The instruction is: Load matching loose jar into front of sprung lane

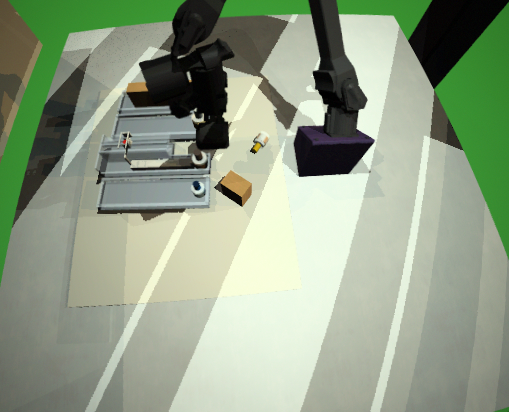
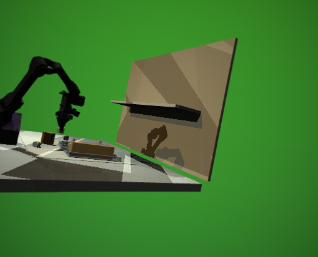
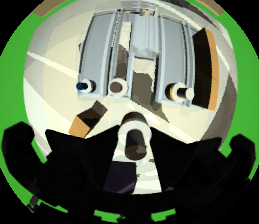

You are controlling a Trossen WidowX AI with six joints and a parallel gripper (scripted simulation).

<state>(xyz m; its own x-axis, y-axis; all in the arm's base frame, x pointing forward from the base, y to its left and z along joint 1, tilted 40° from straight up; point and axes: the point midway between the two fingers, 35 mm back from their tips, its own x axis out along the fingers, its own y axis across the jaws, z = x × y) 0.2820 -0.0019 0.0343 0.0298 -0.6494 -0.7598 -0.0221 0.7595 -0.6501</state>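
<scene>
Right now the cardboard box is 120 mm to the left of my gripper tip, 70 mm below it and 40 mm behind it. From my gripper tip the other things lie so: red mark 230 mm ahead, 40 mm below, 10 mm to the right.
</scene>
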